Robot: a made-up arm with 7 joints.
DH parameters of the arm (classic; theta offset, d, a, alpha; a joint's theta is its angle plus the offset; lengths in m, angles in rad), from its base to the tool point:
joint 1: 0 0.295 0 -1.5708
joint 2: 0 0 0 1.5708
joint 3: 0 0.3 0.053 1.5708
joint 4: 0 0 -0.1 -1.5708
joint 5: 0 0.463 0 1.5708
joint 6: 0 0 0.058 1.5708
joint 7: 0 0 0 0
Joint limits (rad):
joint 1: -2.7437..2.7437
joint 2: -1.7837..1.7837
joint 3: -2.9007..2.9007
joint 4: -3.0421..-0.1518
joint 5: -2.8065..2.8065
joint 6: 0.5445..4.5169
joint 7: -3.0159..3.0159
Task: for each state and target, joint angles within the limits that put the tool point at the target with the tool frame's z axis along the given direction. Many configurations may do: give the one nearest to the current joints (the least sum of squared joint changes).
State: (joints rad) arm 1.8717 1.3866 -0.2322 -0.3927 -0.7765 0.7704 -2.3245
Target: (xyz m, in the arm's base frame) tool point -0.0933 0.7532 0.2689 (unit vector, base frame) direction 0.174 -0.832 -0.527
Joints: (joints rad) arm 1.6873 0.9120 0.0160 -1.1248 -0.0874 1.0234 -2.3245
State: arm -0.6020 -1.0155 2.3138 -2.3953 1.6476 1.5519 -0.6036
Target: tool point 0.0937 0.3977 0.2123 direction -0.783 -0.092 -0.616
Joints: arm -0.0993 -0.9032 1.6119 -2.6008 1.5748 1.3098 -0.6036
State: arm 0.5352 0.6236 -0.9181 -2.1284 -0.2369 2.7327 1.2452
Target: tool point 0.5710 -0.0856 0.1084 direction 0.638 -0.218 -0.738
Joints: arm 0.2909 0.9341 -0.5310 -1.8780 -0.4003 3.4759 1.2452
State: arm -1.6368 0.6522 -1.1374 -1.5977 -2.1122 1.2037 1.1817
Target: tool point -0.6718 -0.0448 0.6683 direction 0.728 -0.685 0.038
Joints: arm -2.4428 1.2725 -1.9394 -1.1242 -2.1845 0.5445 1.1817
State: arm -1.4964 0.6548 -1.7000 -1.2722 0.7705 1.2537 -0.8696
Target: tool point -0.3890 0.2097 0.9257 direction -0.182 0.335 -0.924
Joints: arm -2.1378 0.4075 -2.0417 -1.1567 0.3384 1.3893 -0.8696
